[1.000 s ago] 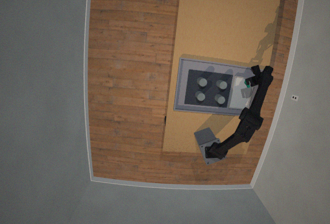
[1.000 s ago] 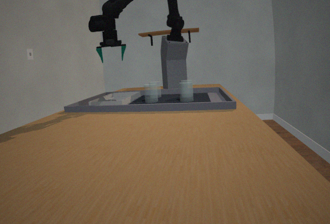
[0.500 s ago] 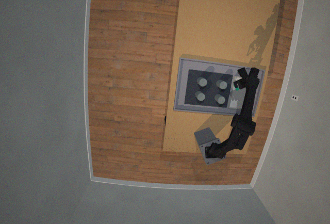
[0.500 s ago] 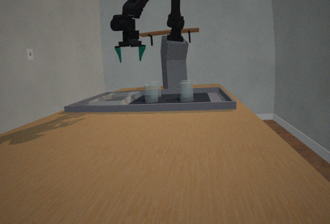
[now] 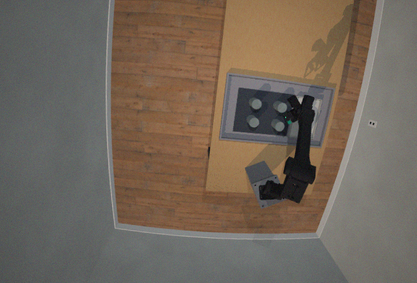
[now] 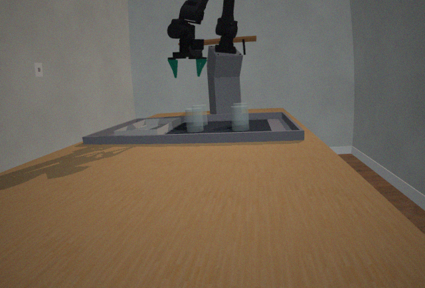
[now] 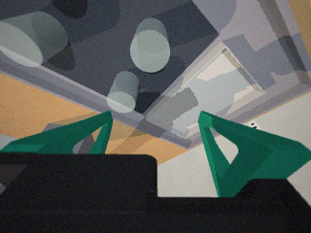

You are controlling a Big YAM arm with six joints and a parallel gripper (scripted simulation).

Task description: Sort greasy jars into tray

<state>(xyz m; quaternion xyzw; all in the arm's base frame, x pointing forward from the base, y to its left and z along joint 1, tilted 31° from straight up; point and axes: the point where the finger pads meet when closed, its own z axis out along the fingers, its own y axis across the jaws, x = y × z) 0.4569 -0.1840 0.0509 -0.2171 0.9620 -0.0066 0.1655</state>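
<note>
Right now the rimmed steel table top is 23 cm below my hand, 4 cm behind it and 1 cm to the left of it. Round my hand: pale tray: 22 cm below, 20 cm to the right, 9 cm behind; dark drying mat: 22 cm below, 12 cm to the left, 4 cm behind.
</note>
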